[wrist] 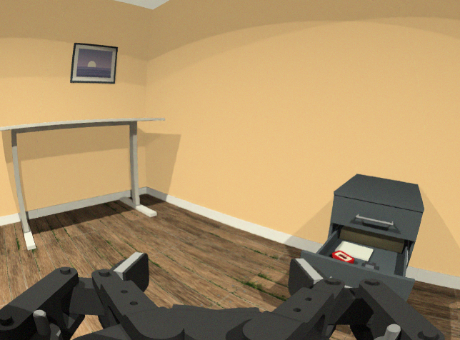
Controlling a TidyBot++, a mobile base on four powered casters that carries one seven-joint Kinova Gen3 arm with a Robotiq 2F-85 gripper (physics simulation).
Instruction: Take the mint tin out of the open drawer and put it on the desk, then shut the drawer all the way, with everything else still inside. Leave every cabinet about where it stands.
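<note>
A dark grey cabinet point(378, 192) stands at the right against the wall, with its lower drawer point(362, 274) pulled open. In the drawer lie a red tin with a pale label point(343, 257), a white flat item point(355, 250) behind it and a small grey item point(370, 266) near the front. The red one looks like a mint tin, but it is small at this distance. The desk point(82, 123), with a thin pale top and light legs, stands at the left by the wall. My gripper point(218, 273) is open and empty, well away from both the cabinet and the desk.
The cabinet's upper drawer point(350, 215) is shut and has a bar handle point(374, 220). A framed picture point(94, 63) hangs on the wall above the desk. The desk's feet point(146, 211) rest on the wooden floor point(200, 240). A white baseboard point(225, 223) runs along the wall between desk and cabinet.
</note>
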